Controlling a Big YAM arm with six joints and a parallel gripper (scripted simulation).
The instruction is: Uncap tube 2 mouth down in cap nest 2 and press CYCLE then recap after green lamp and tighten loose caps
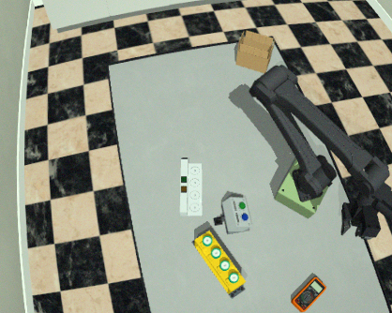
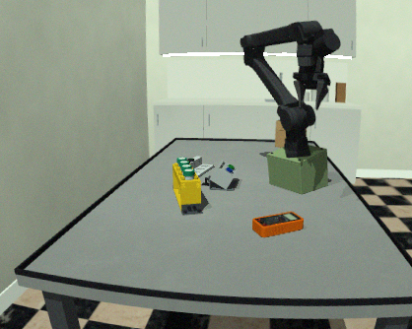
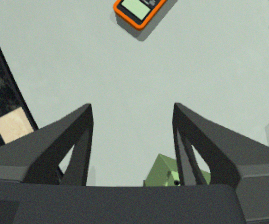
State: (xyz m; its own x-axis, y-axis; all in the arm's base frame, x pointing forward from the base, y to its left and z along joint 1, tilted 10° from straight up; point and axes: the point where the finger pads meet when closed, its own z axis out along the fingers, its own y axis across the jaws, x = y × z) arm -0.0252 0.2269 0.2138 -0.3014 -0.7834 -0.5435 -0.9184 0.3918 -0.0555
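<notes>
My hand is 37 cm short of the cap, 20 cm above it and 4 cm to the left of it. Round my hand: orange multimeter: 30 cm below, 13 cm to the left, 8 cm ahead; then green READY key: 25 cm to the right, 25 cm below, 24 cm ahead; then blue cycle key: 25 cm below, 24 cm ahead, 21 cm to the right.
</notes>
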